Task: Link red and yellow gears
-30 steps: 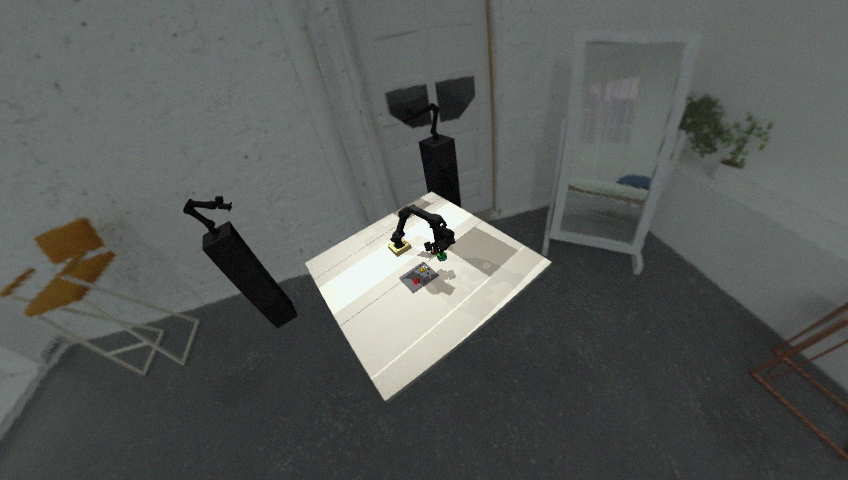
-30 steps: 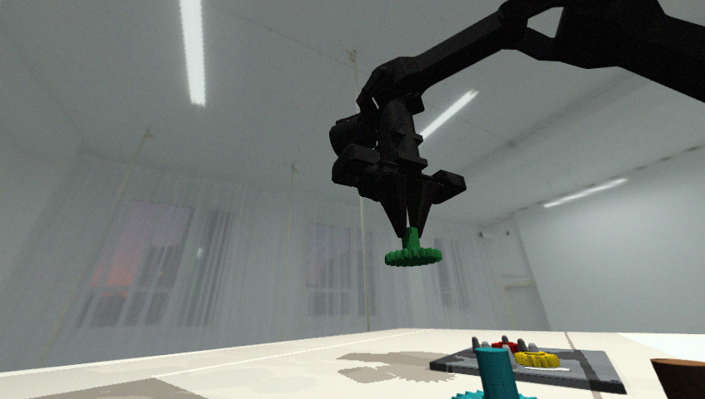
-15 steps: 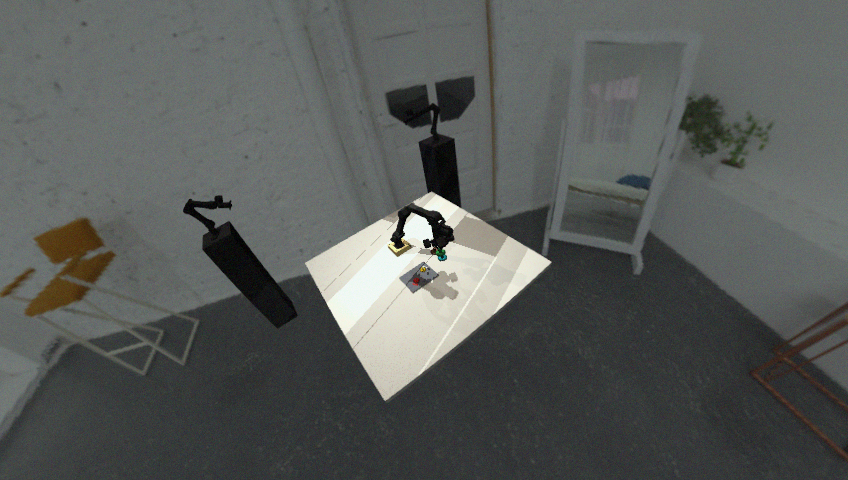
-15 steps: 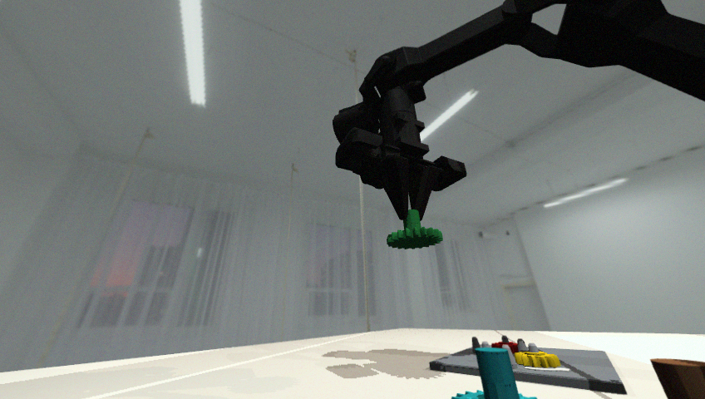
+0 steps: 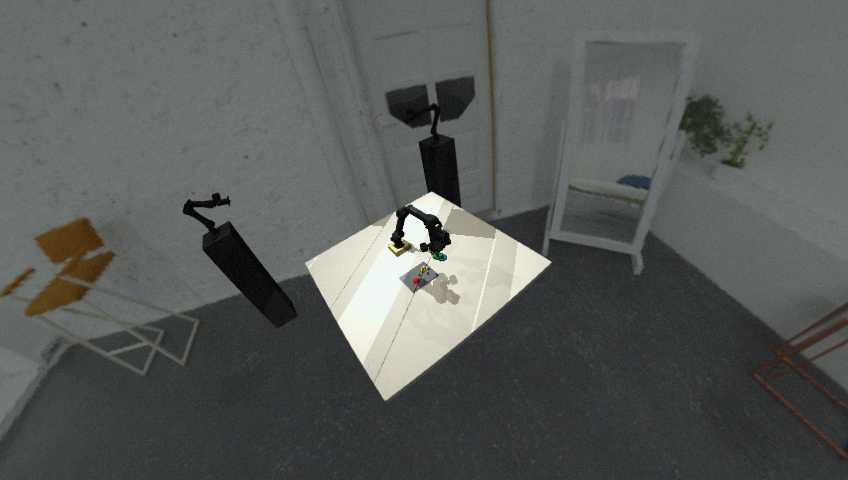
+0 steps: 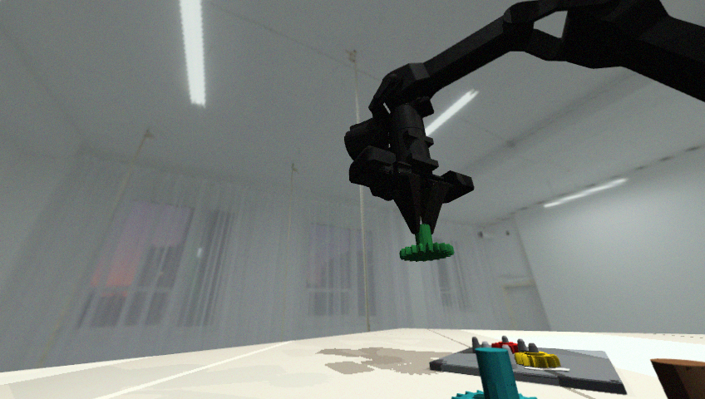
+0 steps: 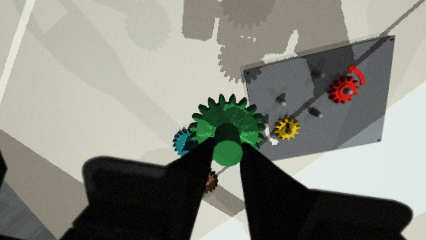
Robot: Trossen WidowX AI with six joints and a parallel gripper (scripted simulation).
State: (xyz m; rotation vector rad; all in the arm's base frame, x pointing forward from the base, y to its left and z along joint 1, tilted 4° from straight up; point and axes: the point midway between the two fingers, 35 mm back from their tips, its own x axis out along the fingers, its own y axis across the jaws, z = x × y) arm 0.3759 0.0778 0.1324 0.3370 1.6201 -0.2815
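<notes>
My gripper tip is now 15 cm above the grey board, 14 cm to the left of it and 5 cm past it. The rest, counted from my gripper tip: yellow gear (14 cm below, 9 cm to the right, 7 cm behind); teal gear (14 cm below, 8 cm to the left, 7 cm behind); green gear (1 cm below).
</notes>
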